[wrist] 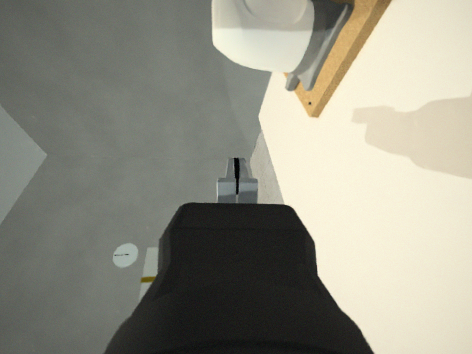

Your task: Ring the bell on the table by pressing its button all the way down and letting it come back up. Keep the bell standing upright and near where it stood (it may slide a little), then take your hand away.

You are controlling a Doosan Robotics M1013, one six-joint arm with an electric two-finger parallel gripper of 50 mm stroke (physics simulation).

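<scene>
My gripper is shut, its two grey fingertips together with a thin dark line between them and nothing held. It is in the middle of the wrist view, left of the edge of a cream-white table top. The bell and its button do not show in the wrist view, so how the bell stands cannot be told. A dark shadow shape lies on the table surface at the right.
The robot's white arm base with a grey foot stands on a wooden board at the top. Grey floor or wall lies to the left, with a white disc at the lower left.
</scene>
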